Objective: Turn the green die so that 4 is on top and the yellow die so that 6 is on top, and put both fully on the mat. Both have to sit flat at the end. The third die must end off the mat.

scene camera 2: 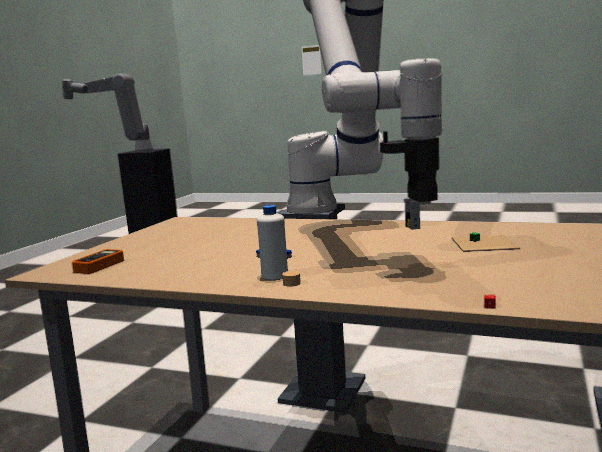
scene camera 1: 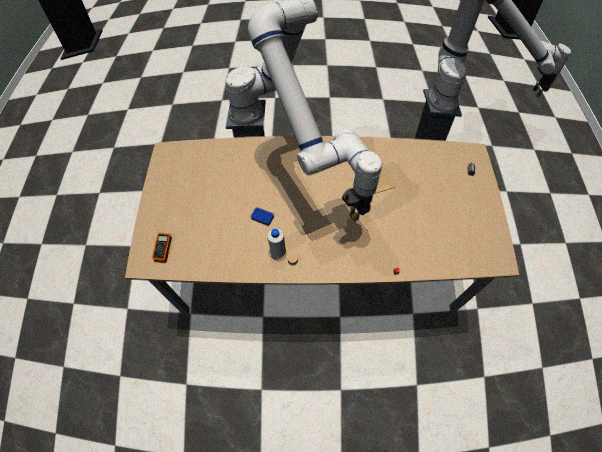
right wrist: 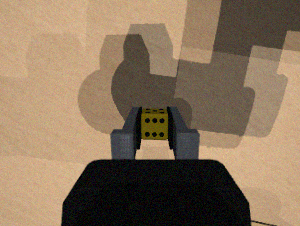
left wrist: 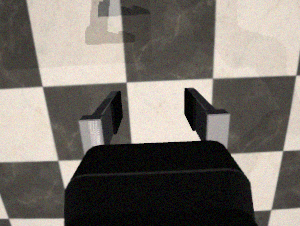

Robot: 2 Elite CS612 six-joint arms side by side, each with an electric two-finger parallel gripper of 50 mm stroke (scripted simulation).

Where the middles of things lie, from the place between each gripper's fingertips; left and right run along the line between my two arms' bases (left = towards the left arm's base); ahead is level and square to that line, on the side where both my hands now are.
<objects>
Now: right hand (scene camera 2: 412, 227) 250 mm past the thin tan mat (scene camera 2: 492, 242), 170 mm to the right of it and 120 mm above it. Also, from my right hand: yellow die (right wrist: 154, 122) 10 mm below; multimeter (scene camera 2: 108, 257) 840 mm to the right, 100 mm below.
Now: the thin tan mat 45 cm ahead of my left hand, 114 cm to the right of it and 17 cm below it. From my left hand the other things lie so: yellow die: 69 cm ahead, 130 cm to the right, 6 cm below.
</objects>
